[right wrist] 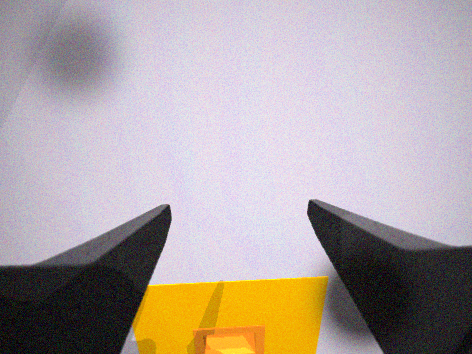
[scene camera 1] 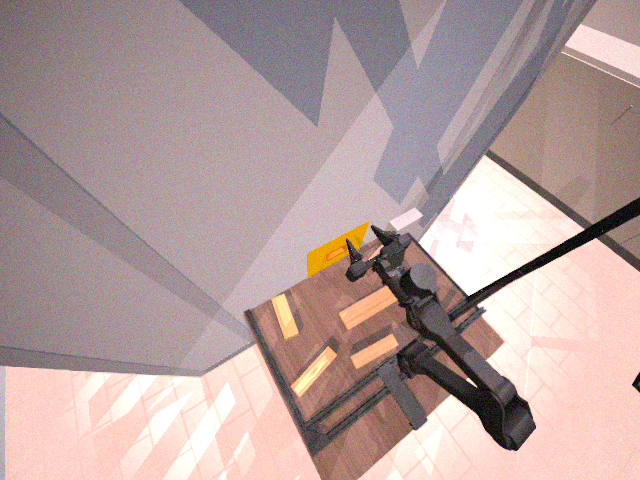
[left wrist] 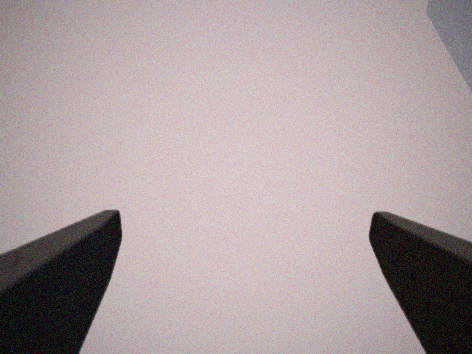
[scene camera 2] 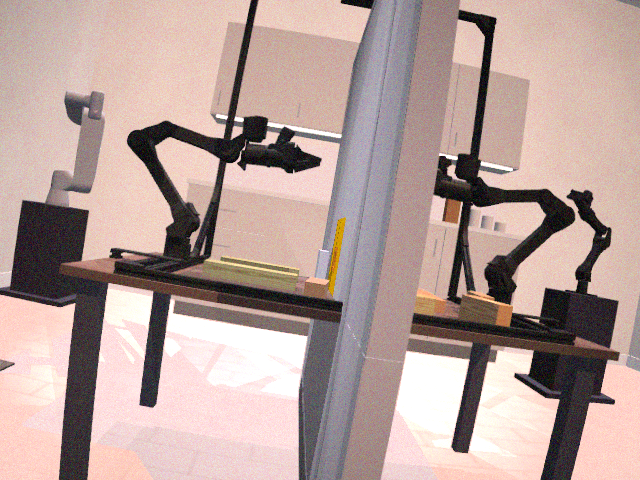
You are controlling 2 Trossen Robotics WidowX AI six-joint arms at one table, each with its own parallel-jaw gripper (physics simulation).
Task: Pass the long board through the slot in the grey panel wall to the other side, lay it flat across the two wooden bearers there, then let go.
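Places are measured from the left arm's base along level axes (x right, y ahead, z up), in centimetres.
Pixels of known places: left gripper, fingertip midpoint: [scene camera 1: 359, 232] [left wrist: 248, 224]; right gripper, fingertip midpoint: [right wrist: 240, 208] [scene camera 2: 320, 162]; left arm's base, link origin: [scene camera 1: 405, 363]; right arm's base, link origin: [scene camera 2: 174, 258].
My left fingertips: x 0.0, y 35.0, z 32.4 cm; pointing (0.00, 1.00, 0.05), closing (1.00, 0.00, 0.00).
Observation:
Ahead of a thing's pixels: the offset from my left fingertips to its top centre. "*": to the spot under its first point.
The grey panel wall [scene camera 1: 206, 155] [scene camera 2: 356, 206] divides the table. Its yellow plate [scene camera 1: 316, 262] [scene camera 2: 336, 253] [right wrist: 172, 310] frames the slot {* dx +2.1, dy +8.8, dz -27.5 cm} [scene camera 1: 337, 252] [right wrist: 230, 346]. On the left arm's side, a wide orange-brown board {dx +6.0, dy -14.0, dz -31.1 cm} [scene camera 1: 364, 310] lies partly behind the arm; whether it is the long board I cannot tell. Beyond the wall, two pale lengths of wood {dx -8.9, dy +34.6, dz -30.6 cm} [scene camera 2: 250, 274] {dx +15.1, dy +33.9, dz -30.6 cm} [scene camera 2: 258, 263], which look like the bearers, lie side by side. My left gripper [scene camera 1: 360, 233] [left wrist: 248, 224] is open and empty before the wall; scene camera 2 hides its fingers. My right gripper [scene camera 2: 319, 161] [right wrist: 240, 208] is open and empty, high above the table.
Near the left arm lie two pale pieces {dx -26.3, dy -1.2, dz -29.3 cm} [scene camera 1: 284, 316] {dx -26.4, dy -20.9, dz -28.0 cm} [scene camera 1: 314, 370] and a shorter orange-brown piece {dx -7.3, dy -26.3, dz -28.0 cm} [scene camera 1: 374, 351]. An orange block {dx -23.3, dy +18.1, dz -29.9 cm} [scene camera 2: 316, 287] and a whitish block {* dx +27.0, dy +14.9, dz -28.3 cm} [scene camera 2: 322, 263] stand near the wall on the right arm's side. Black rails [scene camera 1: 279, 372] edge the table.

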